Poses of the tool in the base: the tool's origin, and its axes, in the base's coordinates. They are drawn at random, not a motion.
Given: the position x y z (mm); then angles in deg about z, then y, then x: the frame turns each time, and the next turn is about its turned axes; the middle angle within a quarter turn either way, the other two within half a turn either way.
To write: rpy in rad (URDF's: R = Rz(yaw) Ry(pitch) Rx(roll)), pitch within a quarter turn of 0, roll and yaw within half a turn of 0; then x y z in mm. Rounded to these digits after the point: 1 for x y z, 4 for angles.
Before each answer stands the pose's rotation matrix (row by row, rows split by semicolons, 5 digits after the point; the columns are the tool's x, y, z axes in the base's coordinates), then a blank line. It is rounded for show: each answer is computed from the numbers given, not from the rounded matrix.
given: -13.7, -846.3, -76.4, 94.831, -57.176, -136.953
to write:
-0.04565 0.67989 -0.73189; 0.54013 0.63312 0.55445; 0.84034 -0.37001 -0.39613

-2.3903, -0.9979, 1.6551, -13.7, -846.3, -76.4
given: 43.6, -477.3, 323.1, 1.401, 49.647, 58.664
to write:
0.64730 0.63800 0.41708; 0.01583 0.53581 -0.84419; -0.76207 0.55305 0.33673

1.0239, 0.8665, 0.0245, 43.6, -477.3, 323.1
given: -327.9, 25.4, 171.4, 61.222, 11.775, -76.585
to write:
0.47129 -0.29891 -0.82978; 0.85805 -0.06229 0.50978; -0.20407 -0.95225 0.22712

-1.3367, 0.2055, 1.0685, -327.9, 25.4, 171.4
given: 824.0, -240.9, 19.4, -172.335, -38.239, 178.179
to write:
-0.77842 -0.11382 -0.61734; -0.10476 0.99319 -0.05102; 0.61894 0.02496 -0.78504

3.1098, -0.6674, -3.0078, 824.0, -240.9, 19.4
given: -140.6, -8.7, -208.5, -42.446, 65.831, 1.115
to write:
0.30212 0.68787 0.65997; -0.27632 0.72579 -0.62998; -0.91234 0.00797 0.40935

0.0195, 1.1490, -0.7408, -140.6, -8.7, -208.5
